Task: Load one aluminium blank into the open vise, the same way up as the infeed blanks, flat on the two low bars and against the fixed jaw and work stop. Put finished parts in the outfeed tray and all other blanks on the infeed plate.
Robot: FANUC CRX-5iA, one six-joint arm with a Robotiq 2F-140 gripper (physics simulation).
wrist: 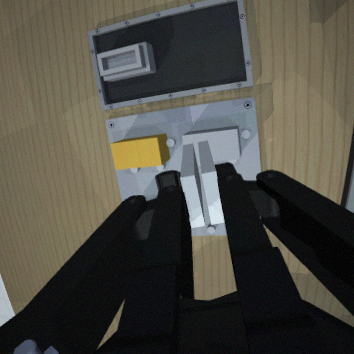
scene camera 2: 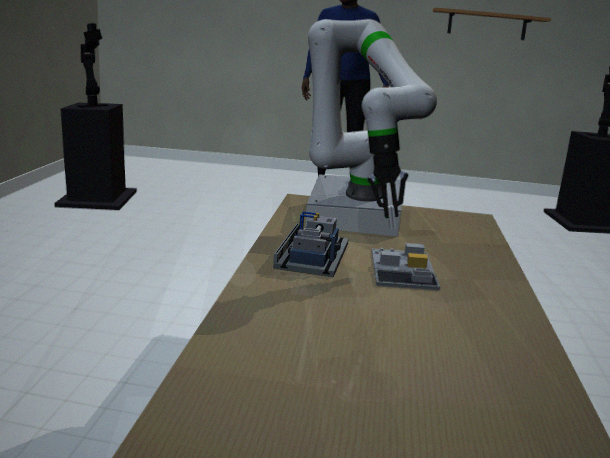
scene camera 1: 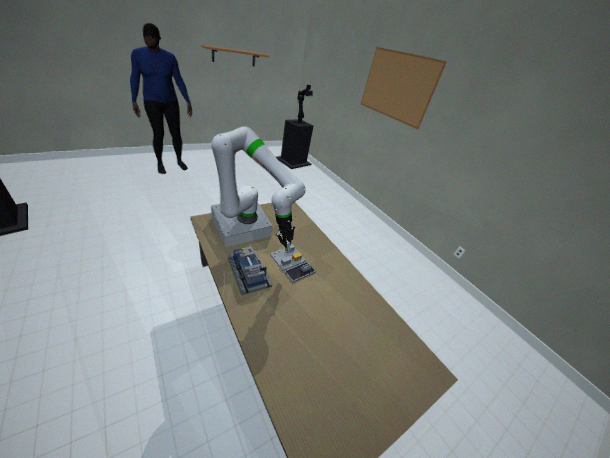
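Seen in the pictures: gripper, fingertip midpoint: (wrist: 198, 160) (scene camera 2: 392, 228) (scene camera 1: 288, 250); arm's base at its link origin: (scene camera 2: 364, 194) (scene camera 1: 247, 217).
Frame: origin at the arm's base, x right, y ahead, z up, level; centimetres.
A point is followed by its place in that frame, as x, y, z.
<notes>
My gripper (wrist: 198, 160) @(-3.3, 44.5, 2.1) (scene camera 2: 390, 214) (scene camera 1: 287, 244) @(-3.3, 44.5, 2.1) is shut with nothing between its fingers. It hangs above the grey infeed plate (wrist: 147, 119) @(-11.3, 48.5, -10.1). On the plate lie an aluminium blank (wrist: 225, 142) @(-2.0, 44.3, -6.5) (scene camera 2: 389, 256) @(-3.1, 45.7, -7.0) and a yellow block (wrist: 137, 152) @(-12.1, 45.1, -6.5) (scene camera 2: 417, 260) @(-12.1, 46.6, -7.6). A second grey blank (scene camera 2: 414, 247) @(-12.9, 37.3, -6.8) stands behind the yellow block; my fingers hide it in the wrist view. The dark outfeed tray (wrist: 246, 42) @(2.0, 54.2, -9.7) (scene camera 2: 404, 285) @(-5.7, 60.2, -10.2) holds a pocketed finished part (wrist: 124, 61) @(-11.6, 55.6, -8.2). The blue and grey vise (scene camera 1: 250, 270) (scene camera 2: 311, 243) @(22.2, 49.3, -2.5) stands to the left of the plate.
The wooden table (scene camera 2: 344, 369) @(15.8, 104.2, -10.9) carries the robot base (scene camera 1: 240, 229) @(10.6, 8.7, -1.1) at its far end. A person in blue (scene camera 1: 157, 94) (scene camera 2: 347, 64) stands behind the table. Black pedestals (scene camera 2: 92, 147) (scene camera 2: 586, 182) stand on the floor to both sides.
</notes>
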